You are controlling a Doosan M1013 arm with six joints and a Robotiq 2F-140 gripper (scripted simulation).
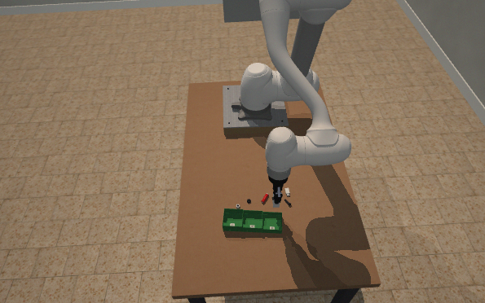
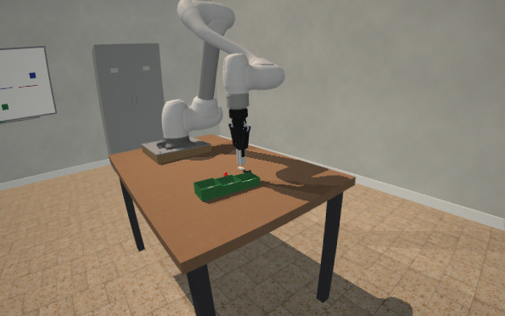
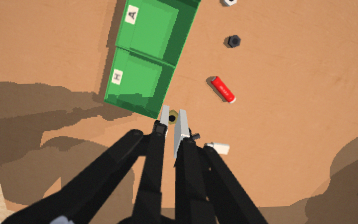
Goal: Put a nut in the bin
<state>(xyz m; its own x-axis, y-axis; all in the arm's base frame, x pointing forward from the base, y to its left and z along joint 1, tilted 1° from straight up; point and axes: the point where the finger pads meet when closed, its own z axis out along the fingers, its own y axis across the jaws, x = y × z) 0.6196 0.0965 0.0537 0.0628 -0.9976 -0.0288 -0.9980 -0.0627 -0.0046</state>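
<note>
My hand is 5 cm short of the green bin strip, 10 cm to the left of it and 8 cm above it. The rest, counted from my hand: red cylinder: 7 cm behind, 4 cm to the right, 10 cm below; then black bolt: 5 cm behind, 6 cm to the left, 10 cm below; then brass-coloured nut: 3 cm below.
</note>
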